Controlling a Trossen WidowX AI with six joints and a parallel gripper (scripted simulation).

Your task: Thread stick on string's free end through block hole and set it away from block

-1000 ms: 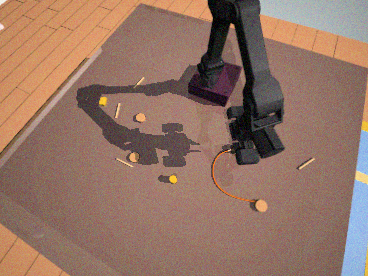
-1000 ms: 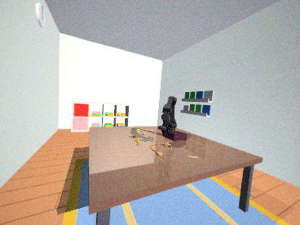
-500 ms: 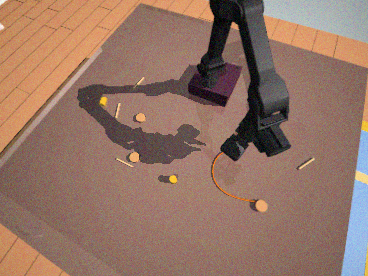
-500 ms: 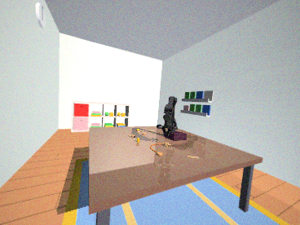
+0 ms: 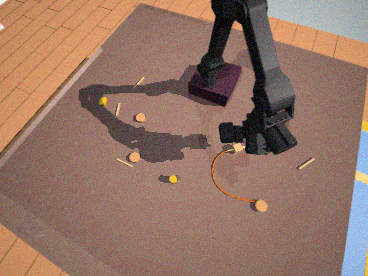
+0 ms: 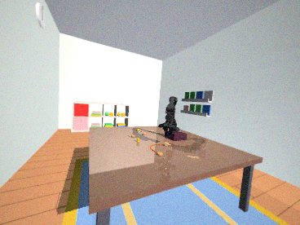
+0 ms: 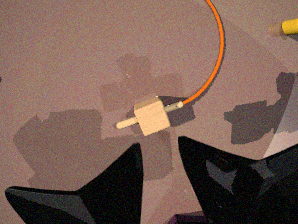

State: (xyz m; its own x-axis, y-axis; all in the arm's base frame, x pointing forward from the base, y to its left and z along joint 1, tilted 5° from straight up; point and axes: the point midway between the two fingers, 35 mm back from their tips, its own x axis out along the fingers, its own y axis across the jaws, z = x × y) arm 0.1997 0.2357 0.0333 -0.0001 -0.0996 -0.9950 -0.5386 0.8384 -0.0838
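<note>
My gripper tip is 7 cm above the small wooden block. From my gripper tip the other things lie so: yellow cylinder (23 cm ahead, 15 cm to the right, 7 cm below); then thin wooden stick (7 cm below, 1 cm to the right, 1 cm ahead); then yellow cube (62 cm to the right, 9 cm ahead, 8 cm below).
</note>
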